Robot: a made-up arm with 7 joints. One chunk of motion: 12 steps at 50 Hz.
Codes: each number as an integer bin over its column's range. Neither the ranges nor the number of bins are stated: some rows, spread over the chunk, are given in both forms.
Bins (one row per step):
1: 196 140 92 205 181 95
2: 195 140 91 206 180 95
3: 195 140 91 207 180 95
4: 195 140 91 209 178 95
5: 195 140 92 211 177 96
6: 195 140 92 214 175 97
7: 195 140 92 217 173 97
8: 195 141 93 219 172 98
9: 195 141 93 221 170 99
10: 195 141 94 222 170 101
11: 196 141 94 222 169 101
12: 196 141 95 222 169 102
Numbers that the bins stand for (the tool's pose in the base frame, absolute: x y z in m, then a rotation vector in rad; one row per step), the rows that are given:
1: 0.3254 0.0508 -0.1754 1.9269 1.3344 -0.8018
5: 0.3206 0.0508 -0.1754 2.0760 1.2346 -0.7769
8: 0.3206 0.0556 -0.1705 2.2749 1.1099 -0.7273
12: 0.3254 0.0556 -0.1606 2.3495 1.0351 -0.6280
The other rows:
2: 0.3206 0.0508 -0.1804 1.9517 1.3094 -0.8018
3: 0.3206 0.0508 -0.1804 1.9766 1.3094 -0.8018
4: 0.3206 0.0508 -0.1804 2.0263 1.2595 -0.8018
6: 0.3206 0.0508 -0.1754 2.1506 1.1847 -0.7521
7: 0.3206 0.0508 -0.1754 2.2252 1.1348 -0.7521
9: 0.3206 0.0556 -0.1705 2.3247 1.0600 -0.7025
10: 0.3206 0.0556 -0.1655 2.3495 1.0600 -0.6528
11: 0.3254 0.0556 -0.1655 2.3495 1.0351 -0.6528

